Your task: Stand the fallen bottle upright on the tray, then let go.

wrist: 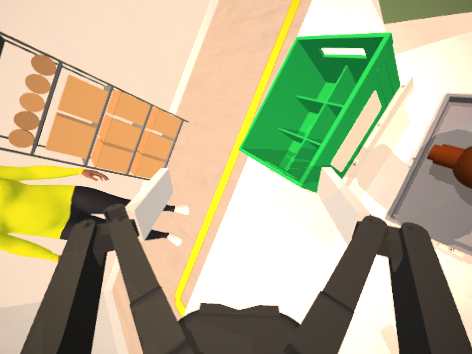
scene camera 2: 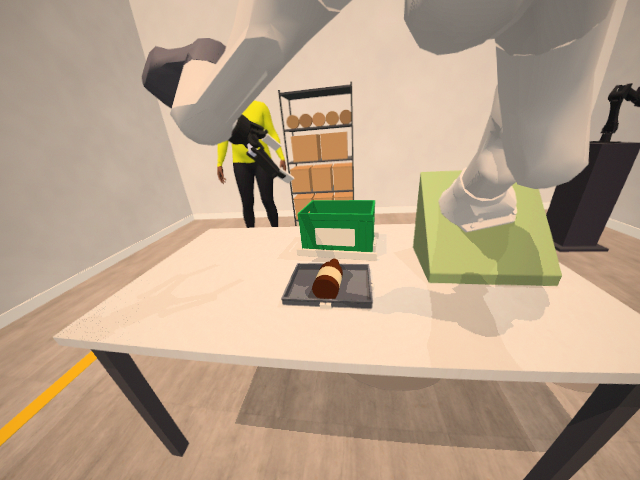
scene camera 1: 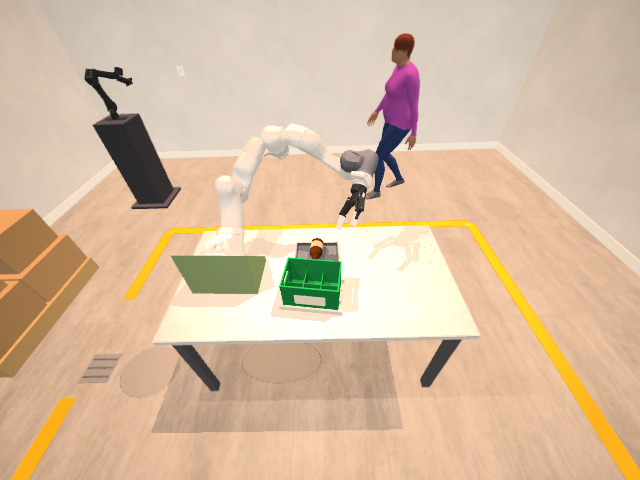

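A brown bottle [scene camera 1: 316,248] [scene camera 2: 328,280] [wrist: 464,163] with a cream label lies on its side on the grey tray [scene camera 1: 332,244] [scene camera 2: 361,286] [wrist: 417,172]. Its neck points toward the green crate. In the wrist view part of the bottle and part of the tray show at the right edge. My gripper [scene camera 1: 347,222] [scene camera 2: 285,159] [wrist: 243,180] is open with nothing between its fingers. It hangs above the table, apart from the bottle and off to the side of the tray.
A green crate [scene camera 1: 310,298] [scene camera 2: 364,235] [wrist: 315,125] with dividers stands beside the tray. A green block [scene camera 1: 222,274] [scene camera 2: 485,266] stands by the arm's base. A person [scene camera 1: 402,98] and another in yellow [scene camera 2: 258,155] [wrist: 35,200] stand beyond the table [scene camera 1: 403,310] [scene camera 2: 206,320].
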